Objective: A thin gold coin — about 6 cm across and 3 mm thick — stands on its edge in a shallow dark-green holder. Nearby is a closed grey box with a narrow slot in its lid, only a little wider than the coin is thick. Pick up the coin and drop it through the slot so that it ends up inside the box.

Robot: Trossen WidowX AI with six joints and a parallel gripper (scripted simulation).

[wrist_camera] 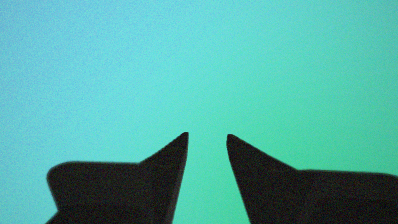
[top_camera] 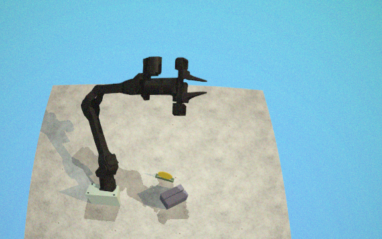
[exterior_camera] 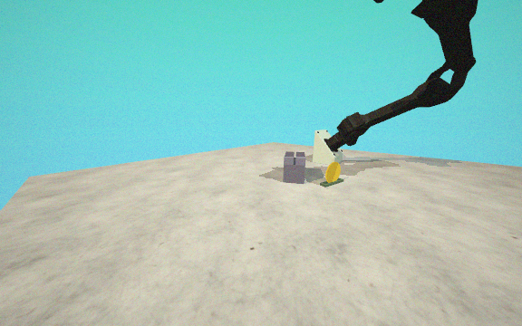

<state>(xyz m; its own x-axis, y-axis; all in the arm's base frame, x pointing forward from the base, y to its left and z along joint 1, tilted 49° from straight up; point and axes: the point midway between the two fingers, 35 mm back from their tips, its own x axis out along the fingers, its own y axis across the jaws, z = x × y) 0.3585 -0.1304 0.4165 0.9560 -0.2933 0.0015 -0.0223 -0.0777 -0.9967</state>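
My gripper tip is 90 mm past the thin gold coin, 100 mm to the left of it and 470 mm above it.
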